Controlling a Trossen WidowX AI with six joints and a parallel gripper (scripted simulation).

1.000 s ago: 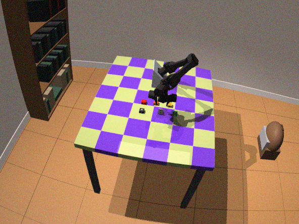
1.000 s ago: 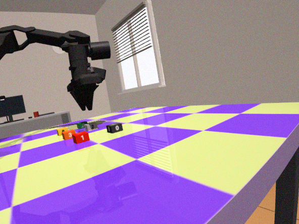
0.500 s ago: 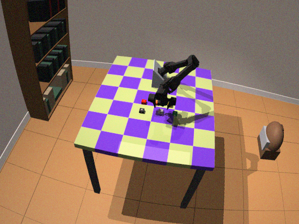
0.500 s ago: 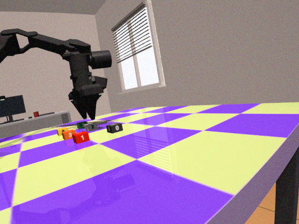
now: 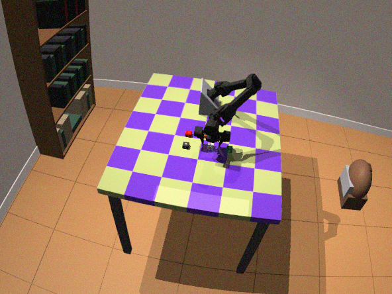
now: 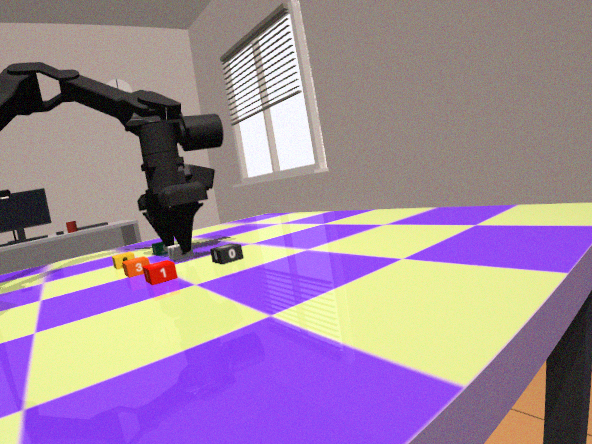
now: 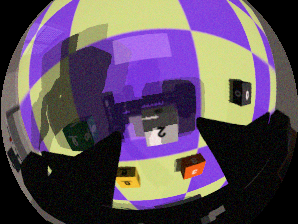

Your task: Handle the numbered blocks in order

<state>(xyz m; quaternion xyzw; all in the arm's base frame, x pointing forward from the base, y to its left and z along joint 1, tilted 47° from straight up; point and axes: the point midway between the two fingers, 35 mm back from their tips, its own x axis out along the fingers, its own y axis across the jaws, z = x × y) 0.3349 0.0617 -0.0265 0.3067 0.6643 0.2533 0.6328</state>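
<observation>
My gripper tip is now right at the white block marked 2. The rest, counted from my gripper tip: orange block marked 3: 8 cm behind, 4 cm to the right; yellow block: 7 cm behind, 6 cm to the left; green block: 10 cm to the left, 1 cm ahead.
</observation>
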